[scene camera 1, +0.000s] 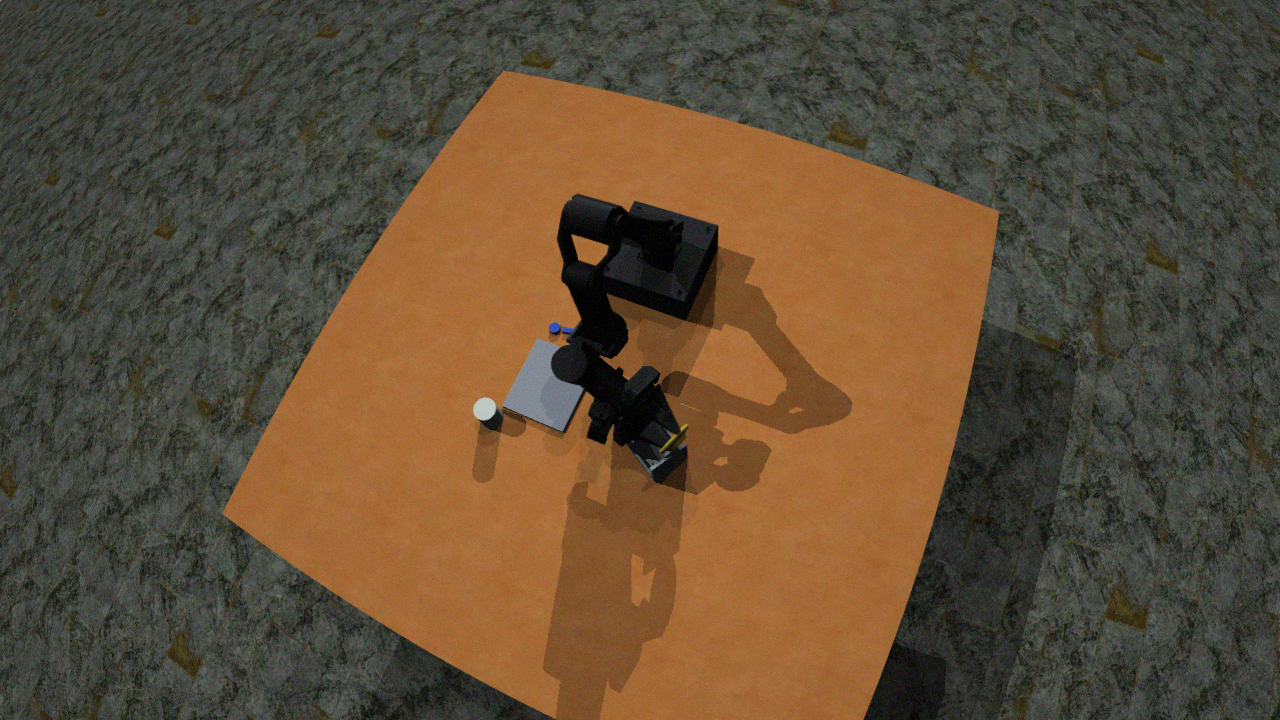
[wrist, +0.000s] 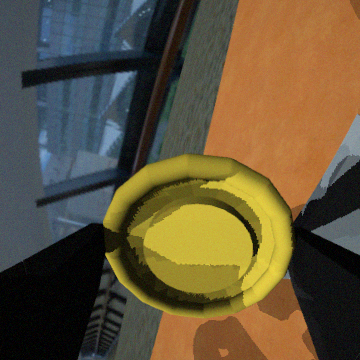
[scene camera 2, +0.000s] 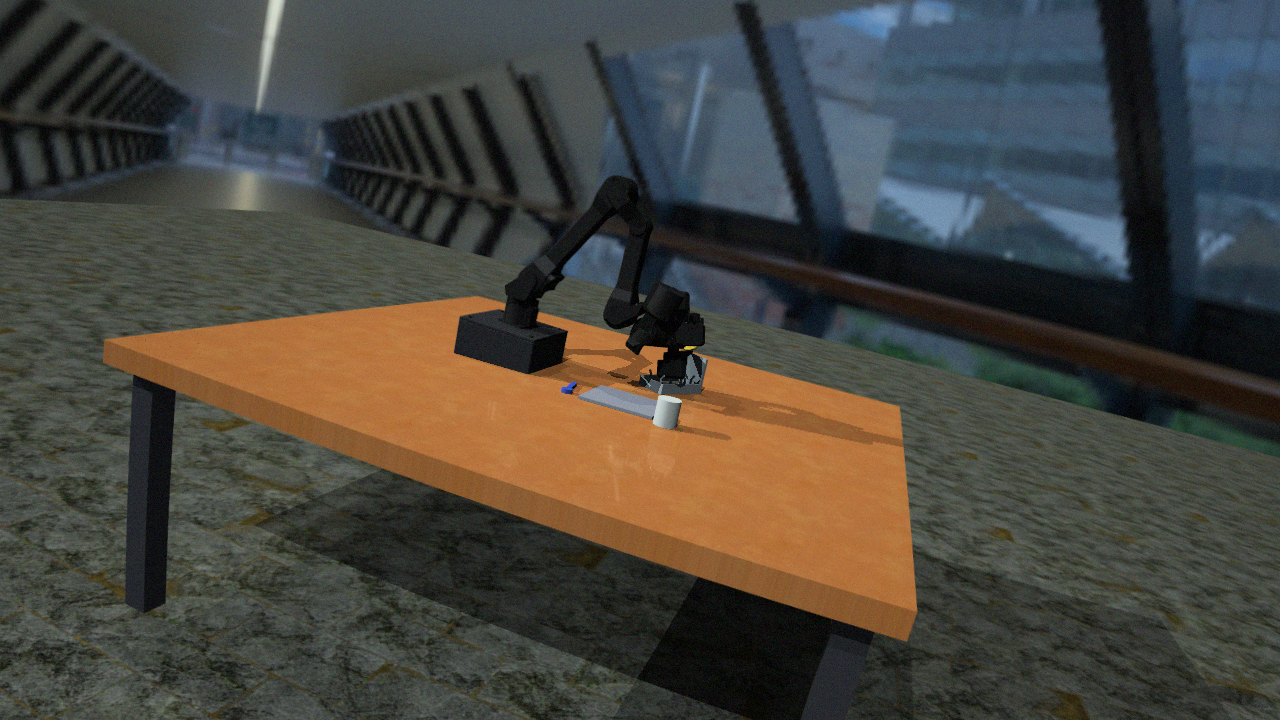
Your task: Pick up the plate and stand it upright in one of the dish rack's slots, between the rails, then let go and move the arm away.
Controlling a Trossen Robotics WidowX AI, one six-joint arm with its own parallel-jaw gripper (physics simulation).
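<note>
A yellow round plate (scene camera 1: 674,438) (scene camera 2: 690,347) (wrist: 200,240) is held by its rim on opposite sides between the two black fingers of my gripper (scene camera 1: 665,435) (wrist: 197,239), which is shut on it. In scene camera 1 the plate looks narrow and steeply tilted. It is over or at the grey dish rack (scene camera 1: 671,462) (scene camera 2: 684,389) (wrist: 350,145), which stands on the table. In the wrist view the rack shows at the right edge, partly behind the right finger. The arm hides much of the rack and its slots, so I cannot tell whether the plate's lower edge is between rails.
A flat grey-blue board (scene camera 1: 537,385) (scene camera 2: 613,401) lies beside the arm. A white cylinder (scene camera 1: 485,410) (scene camera 2: 666,411) stands near its corner. A small blue object (scene camera 1: 554,328) (scene camera 2: 569,387) lies at its other end. The arm's black base (scene camera 1: 653,291) (scene camera 2: 510,344) stands on the orange table (scene camera 1: 402,313) (scene camera 2: 402,411).
</note>
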